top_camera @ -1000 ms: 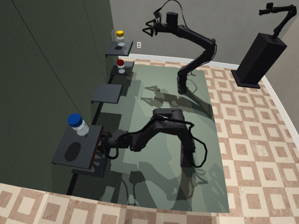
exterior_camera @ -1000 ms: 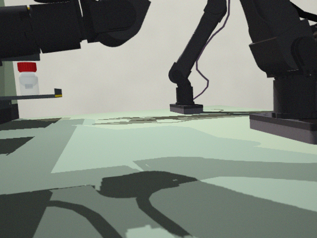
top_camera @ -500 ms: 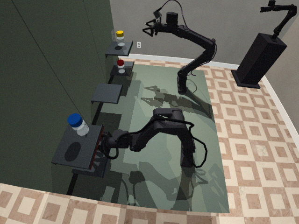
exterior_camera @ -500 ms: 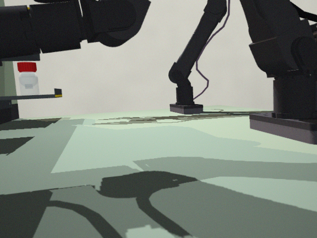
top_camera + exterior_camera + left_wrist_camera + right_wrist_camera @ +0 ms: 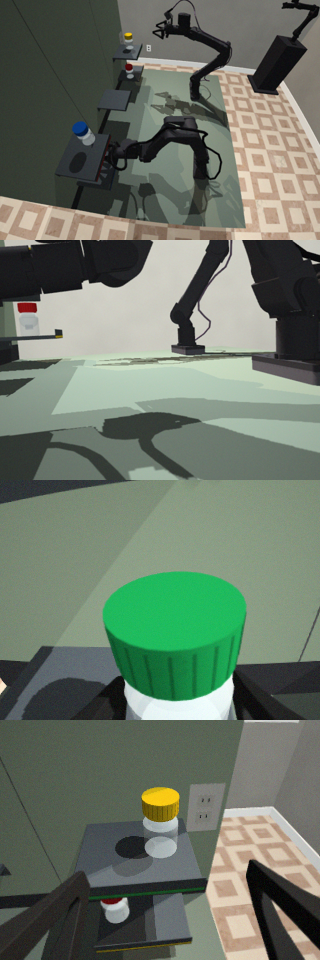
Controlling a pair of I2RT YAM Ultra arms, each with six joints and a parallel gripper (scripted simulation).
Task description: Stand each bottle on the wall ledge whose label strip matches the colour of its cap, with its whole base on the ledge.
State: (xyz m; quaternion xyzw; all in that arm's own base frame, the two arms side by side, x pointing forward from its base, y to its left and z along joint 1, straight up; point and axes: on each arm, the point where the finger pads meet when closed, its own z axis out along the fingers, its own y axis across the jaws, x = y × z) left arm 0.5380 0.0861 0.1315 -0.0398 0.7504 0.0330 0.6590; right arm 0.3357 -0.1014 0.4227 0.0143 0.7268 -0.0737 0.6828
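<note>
Right now the blue-capped bottle is 18 cm above my left hand. From my left hand the other things lie so: red-capped bottle (68 cm to the right, 1 cm below, 1 cm behind); green-capped bottle (1 cm below, 1 cm ahead); yellow-capped bottle (78 cm to the right, 18 cm above, 1 cm behind).
Right now my right hand is 200 mm short of the yellow-capped bottle, 20 mm to the left of it and 110 mm above it. From my right hand the other things lie so: blue-capped bottle: 210 mm ahead, 760 mm to the left, 110 mm below; red-capped bottle: 190 mm ahead, 80 mm to the left, 300 mm below; green-capped bottle: 220 mm ahead, 760 mm to the left, 300 mm below.
</note>
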